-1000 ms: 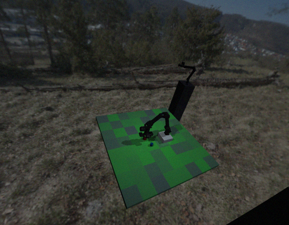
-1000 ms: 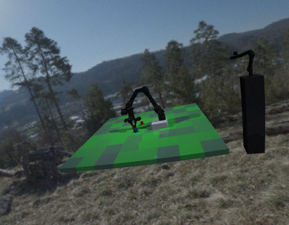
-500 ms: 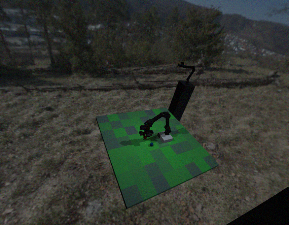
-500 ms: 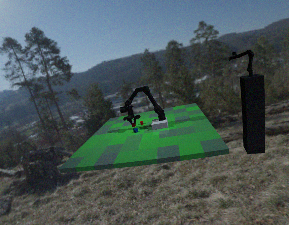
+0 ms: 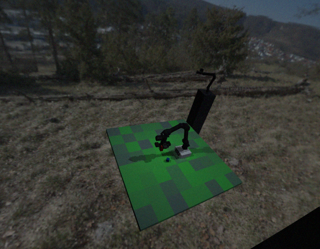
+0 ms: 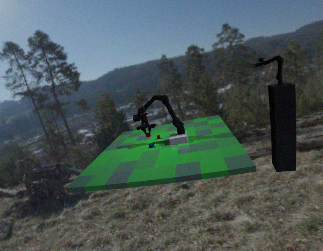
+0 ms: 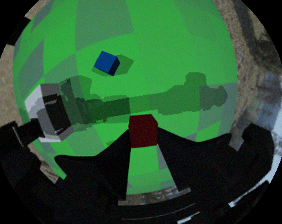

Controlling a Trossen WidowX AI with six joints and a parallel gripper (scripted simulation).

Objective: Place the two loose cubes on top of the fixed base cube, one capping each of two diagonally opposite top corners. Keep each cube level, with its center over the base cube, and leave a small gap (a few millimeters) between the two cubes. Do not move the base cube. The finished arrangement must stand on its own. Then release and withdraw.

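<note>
The blue cube lies 110 mm to the left of my gripper tip, 70 mm below it and 60 mm behind it. Round my gripper tip: red cube (100 mm to the right, 70 mm below, 60 mm behind).
</note>
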